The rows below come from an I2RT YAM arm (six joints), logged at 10 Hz.
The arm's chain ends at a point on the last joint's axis. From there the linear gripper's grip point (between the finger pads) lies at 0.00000 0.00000 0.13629 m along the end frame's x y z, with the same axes.
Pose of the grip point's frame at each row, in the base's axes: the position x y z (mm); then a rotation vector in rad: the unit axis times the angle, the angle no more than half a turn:
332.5 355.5 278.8 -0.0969 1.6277 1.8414
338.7 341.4 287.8 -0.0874 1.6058 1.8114
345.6 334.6 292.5 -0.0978 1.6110 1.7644
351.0 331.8 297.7 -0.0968 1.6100 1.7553
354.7 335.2 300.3 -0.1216 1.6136 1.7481
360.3 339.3 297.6 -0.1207 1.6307 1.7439
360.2 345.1 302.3 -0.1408 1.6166 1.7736
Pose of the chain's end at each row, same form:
282.8 232.2 248.9 -0.0969 1.6277 1.8414
285.6 219.8 256.8 -0.0874 1.6058 1.8114
290.1 213.5 263.7 -0.0978 1.6110 1.7644
294.8 211.0 269.1 -0.0968 1.6100 1.7553
299.9 213.5 272.5 -0.1216 1.6136 1.7481
305.6 217.2 271.7 -0.1207 1.6307 1.7439
308.8 222.1 274.1 -0.1408 1.6166 1.7736

